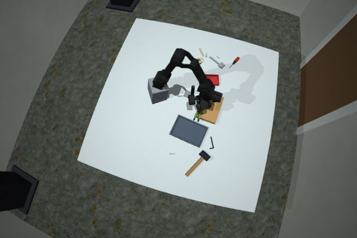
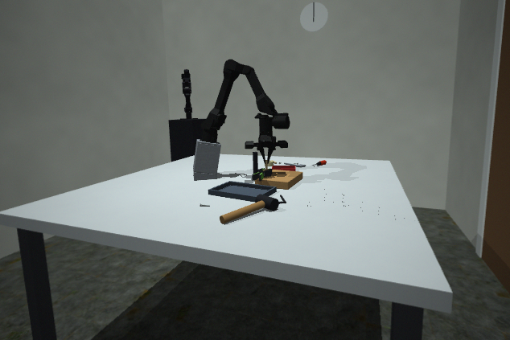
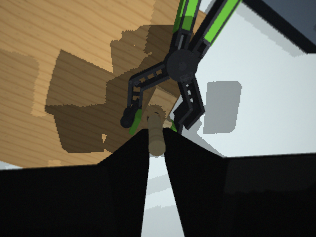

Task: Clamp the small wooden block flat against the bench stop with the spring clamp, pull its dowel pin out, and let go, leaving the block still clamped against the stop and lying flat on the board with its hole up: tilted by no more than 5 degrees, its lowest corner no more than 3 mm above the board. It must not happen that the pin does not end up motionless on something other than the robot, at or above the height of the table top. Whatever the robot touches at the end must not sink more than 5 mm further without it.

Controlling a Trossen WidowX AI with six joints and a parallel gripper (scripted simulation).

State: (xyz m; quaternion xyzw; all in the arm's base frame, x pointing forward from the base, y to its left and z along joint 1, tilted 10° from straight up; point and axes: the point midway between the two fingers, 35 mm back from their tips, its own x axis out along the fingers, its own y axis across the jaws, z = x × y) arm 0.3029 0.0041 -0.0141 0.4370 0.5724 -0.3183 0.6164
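The small wooden block lies 8 cm below my hand. Round my hand: dark tray (2 cm behind, 19 cm to the right, 11 cm below); dowel pin (4 cm below); wooden board (6 cm ahead, 1 cm to the left, 10 cm below).
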